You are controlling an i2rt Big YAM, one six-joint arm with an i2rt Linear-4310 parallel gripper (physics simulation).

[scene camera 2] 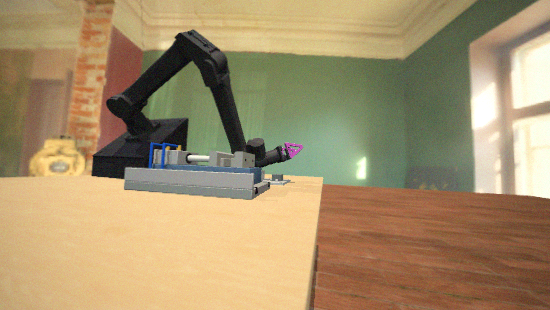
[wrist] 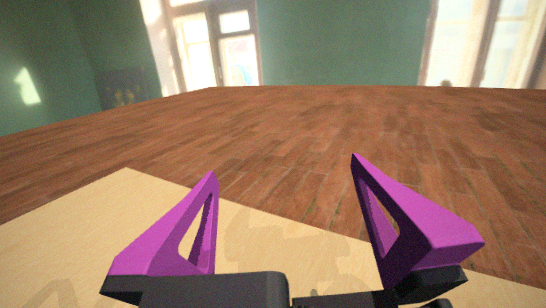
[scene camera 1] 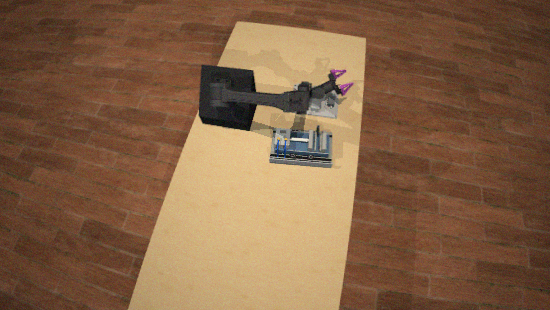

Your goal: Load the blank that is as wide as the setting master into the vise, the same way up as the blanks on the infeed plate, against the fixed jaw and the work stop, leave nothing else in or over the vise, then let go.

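Frame: origin at the arm's base, x back, y down, z right, level; millimetres.
Where they show: gripper, fingertip midpoint: (scene camera 2: pixel 298 148) (wrist: pixel 281 168) (scene camera 1: pixel 349 76); arm's base, link origin: (scene camera 2: pixel 144 133) (scene camera 1: pixel 223 90).
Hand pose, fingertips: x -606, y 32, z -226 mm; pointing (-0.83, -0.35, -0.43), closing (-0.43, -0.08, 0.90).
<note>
Things, the pixels of their centre, and the offset from my fingertips. "pt": a spot on its surface instead. Level surfaces: height alone.
- light grey infeed plate, body centre: (scene camera 2: pixel 256 180) (scene camera 1: pixel 314 100) dx +160, dy +144, dz +81 mm
- dark block, body centre: (scene camera 2: pixel 277 177) (scene camera 1: pixel 331 101) dx +72, dy +128, dz +79 mm
- vise, body centre: (scene camera 2: pixel 207 169) (scene camera 1: pixel 302 143) dx +189, dy +98, dz +379 mm
- dark upright piece, surface spot: (scene camera 1: pixel 318 131) pt dx +122, dy +52, dz +325 mm
- wooden table, surface height: dy +148 mm
My gripper (scene camera 1: pixel 349 79) (scene camera 2: pixel 302 146) (wrist: pixel 281 168) is open with nothing between its magenta fingers. It points outward, raised beyond the light grey infeed plate (scene camera 1: pixel 327 114) (scene camera 2: pixel 285 183), which lies partly under the arm. A dark block (scene camera 1: pixel 330 103) (scene camera 2: pixel 277 177) stands on that plate; other parts there are hidden or too small to tell. The vise (scene camera 1: pixel 301 161) (scene camera 2: pixel 190 177), with a grey-blue base, grey jaws and a pale rod, stands beside the plate. A dark upright piece (scene camera 1: pixel 318 131) shows near its jaws in scene camera 1. The setting master cannot be made out, nor can the blanks' widths.
The black arm base (scene camera 1: pixel 227 97) (scene camera 2: pixel 140 145) stands at the table's left edge in scene camera 1. The arm reaches from it across the wooden table (scene camera 1: pixel 250 225) (scene camera 2: pixel 150 240) (wrist: pixel 100 210). Blue upright frames (scene camera 1: pixel 281 149) (scene camera 2: pixel 157 156) stand at the vise's left end.
</note>
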